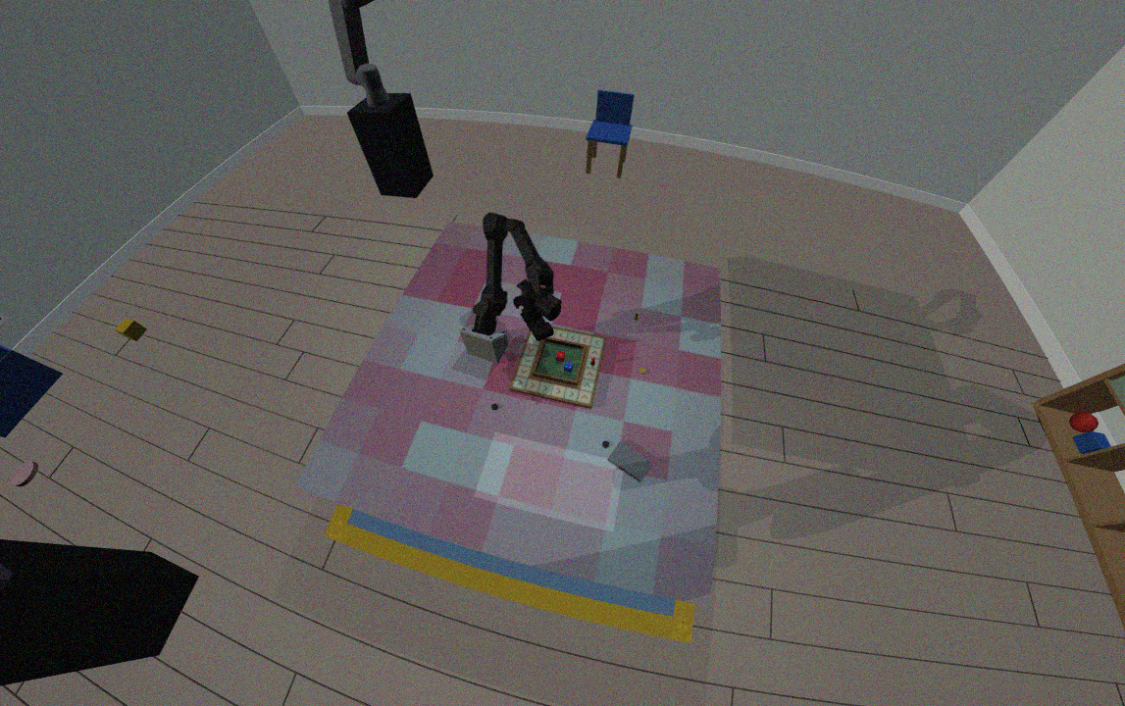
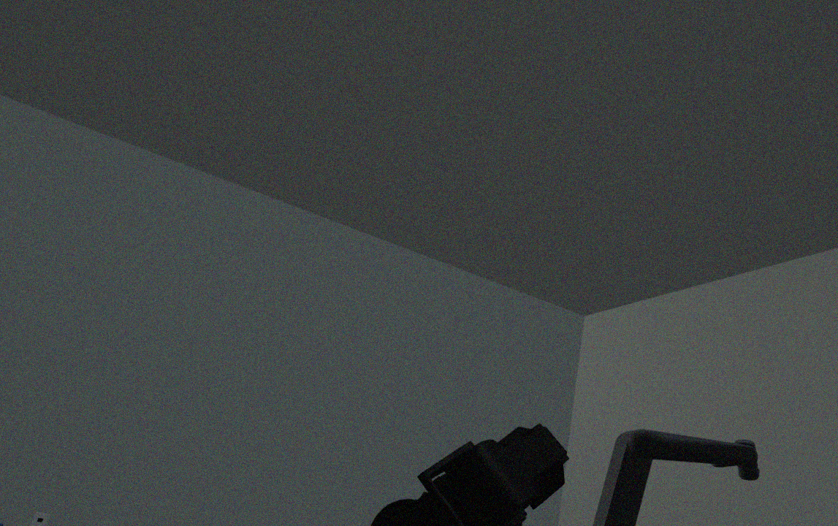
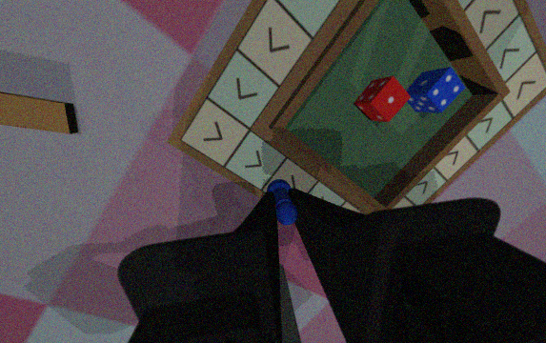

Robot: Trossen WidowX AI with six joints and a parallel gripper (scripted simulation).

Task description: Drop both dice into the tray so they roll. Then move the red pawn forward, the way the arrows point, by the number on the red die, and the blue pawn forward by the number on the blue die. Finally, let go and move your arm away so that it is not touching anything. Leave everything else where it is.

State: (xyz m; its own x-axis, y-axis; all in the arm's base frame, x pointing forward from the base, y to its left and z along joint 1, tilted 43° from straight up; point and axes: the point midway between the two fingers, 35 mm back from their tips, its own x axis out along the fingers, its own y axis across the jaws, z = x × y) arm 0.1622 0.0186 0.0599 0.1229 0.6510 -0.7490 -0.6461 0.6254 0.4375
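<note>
Now: the green tray 11 cm ahead of my gripper tip, 6 cm to the right of it and 8 cm below it. Round my gripper tip: blue pawn: 1 cm above; tan block: 7 cm behind, 18 cm to the left, 8 cm below; blue die: 14 cm ahead, 8 cm to the right, 6 cm below.
</note>
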